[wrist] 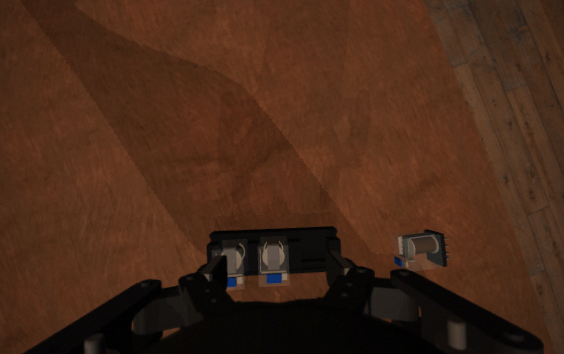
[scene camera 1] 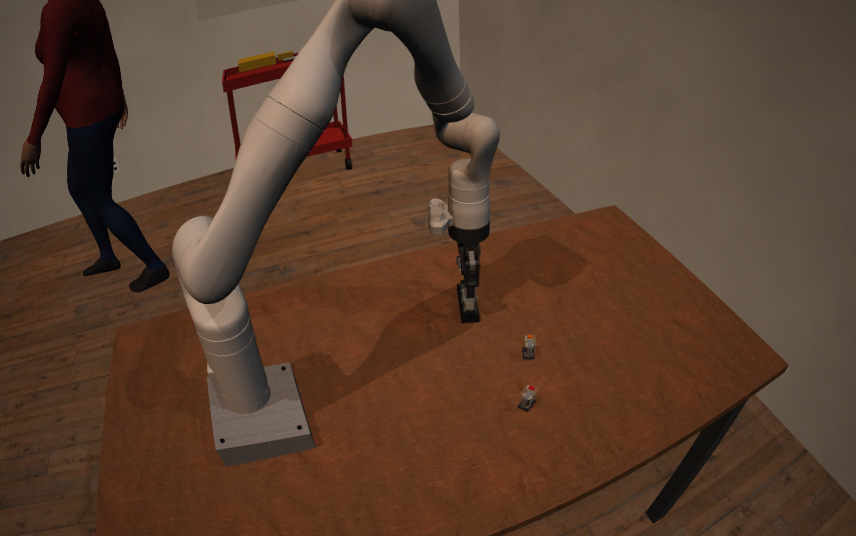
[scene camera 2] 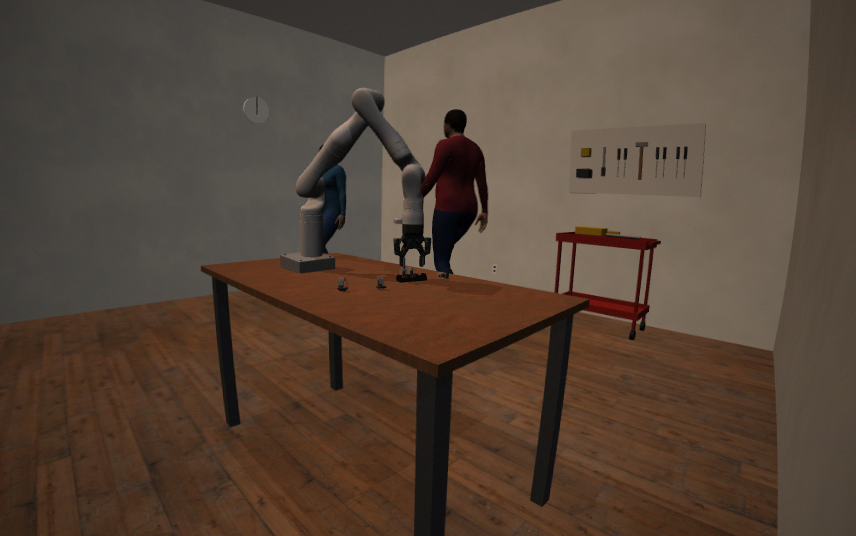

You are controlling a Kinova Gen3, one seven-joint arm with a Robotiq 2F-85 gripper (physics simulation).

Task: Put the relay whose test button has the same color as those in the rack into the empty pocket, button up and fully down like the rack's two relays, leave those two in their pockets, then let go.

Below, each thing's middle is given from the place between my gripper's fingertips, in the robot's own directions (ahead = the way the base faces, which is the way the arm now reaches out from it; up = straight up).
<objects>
I see the black rack (wrist: 307,246) 4 cm below my hand. Also, from my hand: blue-button relay (wrist: 419,250): 3 cm ahead, 12 cm to the left, 4 cm below.
</objects>
